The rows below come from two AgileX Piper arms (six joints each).
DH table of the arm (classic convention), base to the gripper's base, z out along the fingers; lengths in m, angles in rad. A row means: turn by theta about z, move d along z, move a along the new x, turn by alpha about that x. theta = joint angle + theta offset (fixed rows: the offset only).
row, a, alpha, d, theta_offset
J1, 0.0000, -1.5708, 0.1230, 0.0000
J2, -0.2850, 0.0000, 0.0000, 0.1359
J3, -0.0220, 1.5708, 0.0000, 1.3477
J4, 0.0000, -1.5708, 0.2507, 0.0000
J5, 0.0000, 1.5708, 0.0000, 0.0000
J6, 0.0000, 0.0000, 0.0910, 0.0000
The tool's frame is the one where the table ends.
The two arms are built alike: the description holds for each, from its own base.
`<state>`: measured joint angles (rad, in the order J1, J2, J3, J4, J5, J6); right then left.
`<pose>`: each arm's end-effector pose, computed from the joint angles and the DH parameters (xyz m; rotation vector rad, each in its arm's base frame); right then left.
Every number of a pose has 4 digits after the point. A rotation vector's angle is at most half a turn.
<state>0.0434 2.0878 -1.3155 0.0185 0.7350 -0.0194 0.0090 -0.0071 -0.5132 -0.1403 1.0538 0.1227</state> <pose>0.3944 0.0183 0.1178 -0.0748 2.9901 0.0228 -0.0076 -0.0111 0.2821 0.1218 2.0066 -0.0831</pose>
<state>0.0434 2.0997 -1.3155 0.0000 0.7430 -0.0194 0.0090 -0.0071 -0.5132 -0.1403 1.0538 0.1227</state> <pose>0.3937 0.0171 0.1130 -0.0945 3.0093 0.0024 -0.0076 -0.0111 0.2821 0.1218 2.0066 -0.0831</pose>
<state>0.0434 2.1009 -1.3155 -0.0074 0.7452 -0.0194 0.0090 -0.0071 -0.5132 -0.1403 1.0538 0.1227</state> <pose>0.3935 0.0166 0.1125 -0.1023 3.0124 -0.0058 -0.0076 -0.0111 0.2821 0.1218 2.0066 -0.0831</pose>
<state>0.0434 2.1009 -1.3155 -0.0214 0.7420 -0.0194 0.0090 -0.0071 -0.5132 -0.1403 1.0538 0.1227</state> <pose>0.3938 0.0158 0.1126 -0.1168 3.0085 -0.0210 -0.0076 -0.0111 0.2821 0.1218 2.0066 -0.0831</pose>
